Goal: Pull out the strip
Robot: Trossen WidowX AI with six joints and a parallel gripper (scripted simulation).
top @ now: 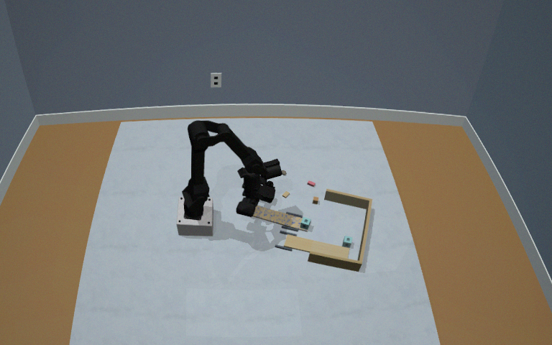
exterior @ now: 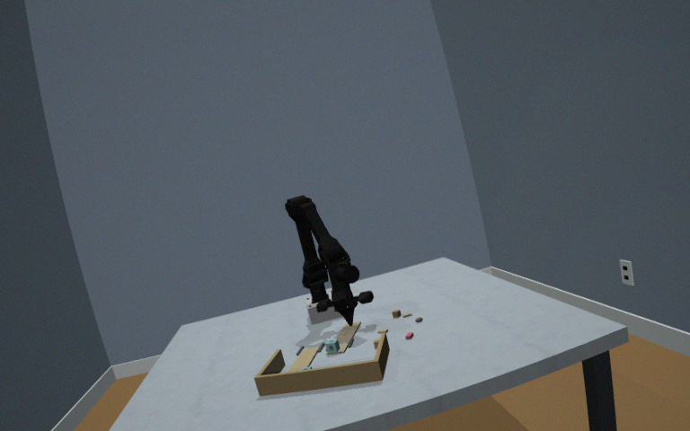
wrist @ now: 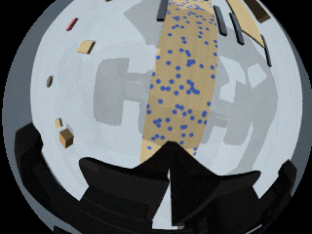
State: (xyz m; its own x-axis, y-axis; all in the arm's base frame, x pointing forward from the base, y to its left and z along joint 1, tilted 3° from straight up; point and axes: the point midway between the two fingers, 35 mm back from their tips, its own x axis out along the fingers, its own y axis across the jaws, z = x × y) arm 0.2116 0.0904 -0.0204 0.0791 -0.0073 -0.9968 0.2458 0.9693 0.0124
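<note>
Now: the tan chip 130 mm ahead of my gripper tip and 90 mm to the left of it. The rest, counted from my gripper tip: grey pebble 210 mm to the left, 120 mm ahead; red piece 230 mm ahead, 160 mm to the left.
</note>
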